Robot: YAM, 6 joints.
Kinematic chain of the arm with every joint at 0, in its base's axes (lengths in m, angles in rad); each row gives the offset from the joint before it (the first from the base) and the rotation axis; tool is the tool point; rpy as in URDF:
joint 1: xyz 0 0 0.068 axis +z
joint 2: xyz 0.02 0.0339 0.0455 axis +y
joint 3: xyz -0.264 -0.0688 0 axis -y
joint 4: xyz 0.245 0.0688 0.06 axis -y
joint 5: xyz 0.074 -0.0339 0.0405 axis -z
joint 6: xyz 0.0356 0 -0.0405 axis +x
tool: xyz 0 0 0 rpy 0 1.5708 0
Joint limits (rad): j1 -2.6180..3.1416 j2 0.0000..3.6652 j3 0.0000..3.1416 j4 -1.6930..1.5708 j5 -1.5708..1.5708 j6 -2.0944..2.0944
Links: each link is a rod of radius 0.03 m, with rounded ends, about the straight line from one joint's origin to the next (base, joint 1, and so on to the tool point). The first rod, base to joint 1, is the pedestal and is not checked.
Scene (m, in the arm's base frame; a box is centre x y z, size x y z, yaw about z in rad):
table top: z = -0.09
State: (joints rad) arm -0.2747 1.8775 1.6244 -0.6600 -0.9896 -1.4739
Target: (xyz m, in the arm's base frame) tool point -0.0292 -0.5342 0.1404
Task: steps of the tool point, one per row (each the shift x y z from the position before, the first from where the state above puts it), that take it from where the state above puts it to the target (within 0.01 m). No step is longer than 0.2 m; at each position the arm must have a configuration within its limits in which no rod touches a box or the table.
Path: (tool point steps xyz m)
1: -0.0132 -0.1242 -0.0234
2: -0.0539 -0.1205 -0.0267
3: -0.0928 -0.1028 -0.0298
4: -0.1250 -0.0725 -0.0326
5: -0.1461 -0.0319 -0.0350

